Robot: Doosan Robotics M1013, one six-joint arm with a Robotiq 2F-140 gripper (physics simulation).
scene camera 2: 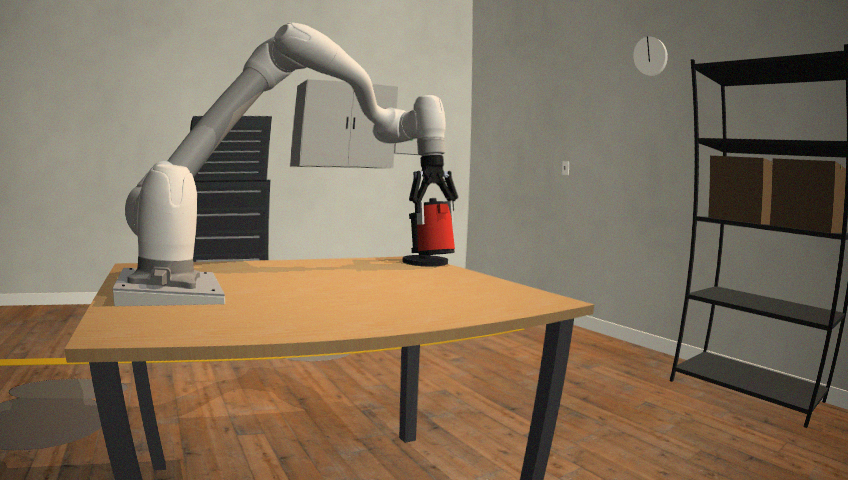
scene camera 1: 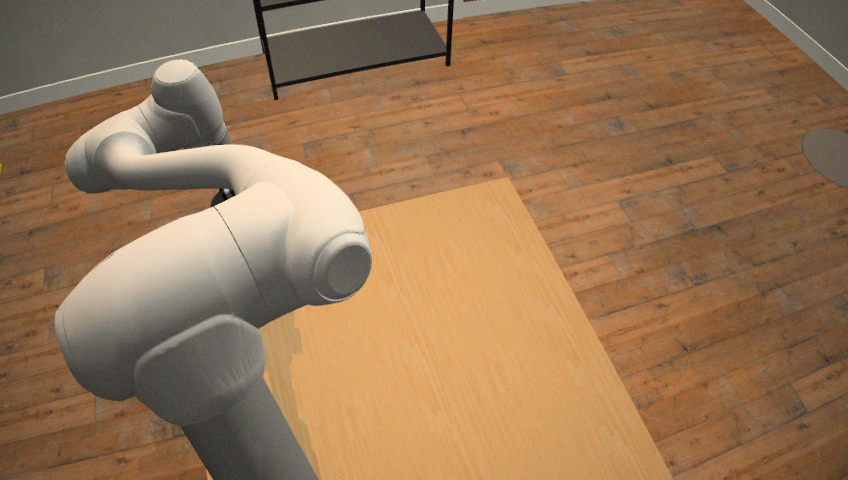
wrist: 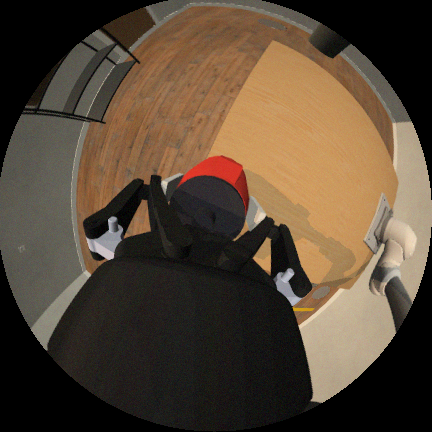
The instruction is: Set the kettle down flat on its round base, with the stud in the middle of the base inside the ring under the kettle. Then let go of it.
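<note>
The red kettle [scene camera 2: 437,230] [wrist: 218,169] has a black lid, a black bottom and a black handle on its left side in scene camera 2. My gripper [scene camera 2: 437,210] [wrist: 214,192] points down and is shut on the kettle's upper body, with a light finger pad on each side. The kettle stands nearly upright, with a slight tilt, low over the round black base [scene camera 2: 424,261]. Its bottom sits off to the right of the base and overhangs the base's right edge in scene camera 2. The stud and the ring are hidden. The arm hides the kettle in scene camera 1.
The base lies on the wooden table [scene camera 1: 452,309] [scene camera 2: 333,297] [wrist: 310,120], near its far edge in scene camera 2. The robot's mounting plate [scene camera 2: 169,295] is at the table's left. A black shelf rack [scene camera 2: 693,220] with brown boxes stands beyond the table at the right.
</note>
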